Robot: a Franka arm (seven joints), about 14 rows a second.
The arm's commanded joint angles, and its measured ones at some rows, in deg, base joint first. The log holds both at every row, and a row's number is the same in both.
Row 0, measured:
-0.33, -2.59, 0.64, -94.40, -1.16, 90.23, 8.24
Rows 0 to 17, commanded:
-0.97, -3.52, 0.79, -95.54, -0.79, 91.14, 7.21
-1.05, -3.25, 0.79, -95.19, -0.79, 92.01, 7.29
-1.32, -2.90, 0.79, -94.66, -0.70, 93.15, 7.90
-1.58, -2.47, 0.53, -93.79, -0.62, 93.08, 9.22
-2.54, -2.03, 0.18, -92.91, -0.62, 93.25, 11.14
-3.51, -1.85, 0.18, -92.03, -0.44, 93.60, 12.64
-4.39, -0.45, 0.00, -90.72, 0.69, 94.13, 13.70
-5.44, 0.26, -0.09, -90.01, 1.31, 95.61, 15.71
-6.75, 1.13, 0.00, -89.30, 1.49, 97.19, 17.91
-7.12, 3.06, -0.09, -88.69, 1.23, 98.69, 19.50
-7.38, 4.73, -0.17, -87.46, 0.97, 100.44, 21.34
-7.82, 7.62, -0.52, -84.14, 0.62, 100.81, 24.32
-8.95, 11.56, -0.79, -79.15, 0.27, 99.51, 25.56
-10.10, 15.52, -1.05, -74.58, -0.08, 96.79, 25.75
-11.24, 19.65, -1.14, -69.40, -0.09, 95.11, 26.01
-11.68, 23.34, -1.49, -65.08, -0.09, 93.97, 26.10
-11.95, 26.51, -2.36, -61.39, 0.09, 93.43, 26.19
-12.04, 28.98, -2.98, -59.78, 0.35, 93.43, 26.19
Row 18, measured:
-11.58, 20.66, -2.25, -70.31, -0.02, 96.70, 24.79
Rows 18 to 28, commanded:
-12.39, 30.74, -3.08, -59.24, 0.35, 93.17, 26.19
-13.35, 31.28, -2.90, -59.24, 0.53, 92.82, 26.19
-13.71, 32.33, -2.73, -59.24, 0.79, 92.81, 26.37
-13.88, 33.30, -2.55, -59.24, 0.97, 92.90, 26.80
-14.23, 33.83, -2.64, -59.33, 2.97, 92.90, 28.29
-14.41, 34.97, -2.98, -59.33, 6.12, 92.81, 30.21
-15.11, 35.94, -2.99, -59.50, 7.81, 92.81, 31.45
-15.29, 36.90, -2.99, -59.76, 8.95, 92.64, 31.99
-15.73, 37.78, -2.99, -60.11, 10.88, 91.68, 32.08
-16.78, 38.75, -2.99, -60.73, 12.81, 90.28, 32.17
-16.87, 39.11, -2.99, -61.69, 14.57, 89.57, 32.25
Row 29, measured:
-15.66, 37.15, -3.18, -62.33, 11.06, 91.62, 31.23
